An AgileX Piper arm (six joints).
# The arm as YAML. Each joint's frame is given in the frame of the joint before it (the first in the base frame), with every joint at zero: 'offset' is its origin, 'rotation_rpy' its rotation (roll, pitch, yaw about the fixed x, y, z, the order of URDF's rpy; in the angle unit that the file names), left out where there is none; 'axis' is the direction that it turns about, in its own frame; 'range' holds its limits. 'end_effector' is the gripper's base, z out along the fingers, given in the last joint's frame.
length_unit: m
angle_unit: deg
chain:
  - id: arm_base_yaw
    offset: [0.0, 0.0, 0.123]
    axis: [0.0, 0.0, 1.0]
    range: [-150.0, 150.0]
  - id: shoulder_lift
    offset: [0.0, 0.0, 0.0]
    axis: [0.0, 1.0, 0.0]
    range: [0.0, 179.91]
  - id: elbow
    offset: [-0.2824, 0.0, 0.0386]
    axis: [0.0, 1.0, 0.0]
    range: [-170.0, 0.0]
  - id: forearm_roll
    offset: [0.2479, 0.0, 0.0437]
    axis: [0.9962, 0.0, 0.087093]
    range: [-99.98, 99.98]
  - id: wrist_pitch
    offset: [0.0, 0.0, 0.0]
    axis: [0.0, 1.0, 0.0]
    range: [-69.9, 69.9]
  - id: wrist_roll
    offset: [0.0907, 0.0, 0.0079]
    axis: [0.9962, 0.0, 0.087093]
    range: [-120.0, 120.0]
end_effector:
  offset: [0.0, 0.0, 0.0]
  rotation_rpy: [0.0, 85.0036, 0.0]
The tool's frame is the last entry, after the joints.
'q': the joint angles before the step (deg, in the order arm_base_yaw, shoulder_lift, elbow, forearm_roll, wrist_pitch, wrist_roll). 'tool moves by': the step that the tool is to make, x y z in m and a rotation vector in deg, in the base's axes. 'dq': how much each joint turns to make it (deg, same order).
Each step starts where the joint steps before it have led.
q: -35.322 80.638 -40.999 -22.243 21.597 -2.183
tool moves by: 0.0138 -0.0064 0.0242 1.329 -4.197 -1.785
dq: -0.010 0.127 -5.840 6.995 2.784 -3.339
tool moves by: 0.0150 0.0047 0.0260 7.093 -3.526 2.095
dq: 0.138 0.110 -6.845 17.549 7.347 -12.782
